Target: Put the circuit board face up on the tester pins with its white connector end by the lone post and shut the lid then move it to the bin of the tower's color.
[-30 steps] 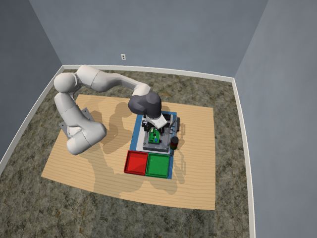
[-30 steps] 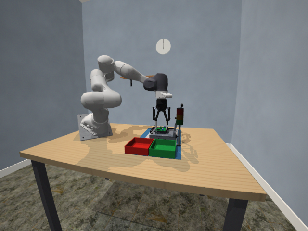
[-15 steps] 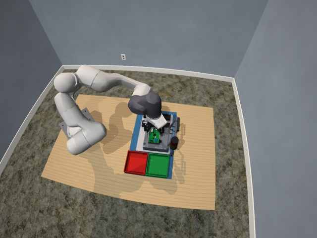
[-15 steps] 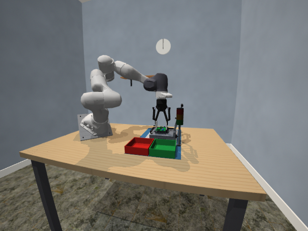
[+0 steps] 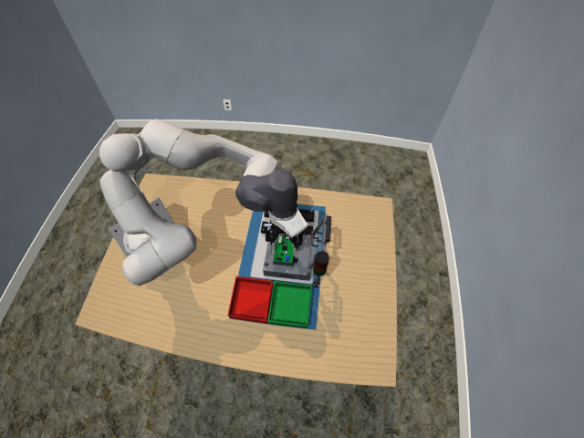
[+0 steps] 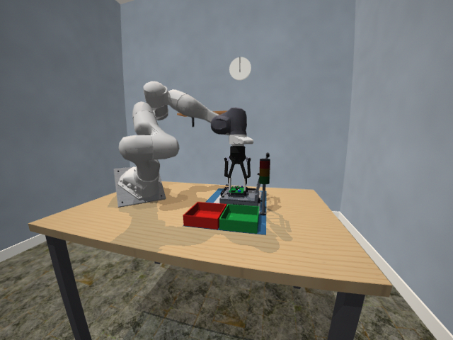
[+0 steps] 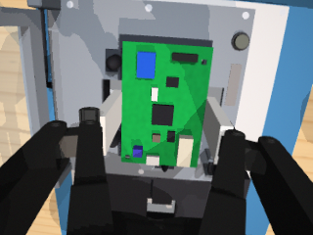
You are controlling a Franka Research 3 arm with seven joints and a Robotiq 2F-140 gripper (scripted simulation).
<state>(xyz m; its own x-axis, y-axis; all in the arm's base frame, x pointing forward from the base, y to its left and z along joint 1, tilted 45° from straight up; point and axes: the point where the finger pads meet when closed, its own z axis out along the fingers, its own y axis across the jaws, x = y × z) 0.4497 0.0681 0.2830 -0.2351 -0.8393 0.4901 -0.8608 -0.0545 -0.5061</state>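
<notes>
Right now my hand is 20 mm above the green circuit board. From my hand the other things lie so: tester plate 10 mm ahead, 40 mm below; then clear lid 120 mm ahead, 30 mm to the right, 80 mm above; then green bin 10 mm behind, 210 mm to the right, 90 mm below.
</notes>
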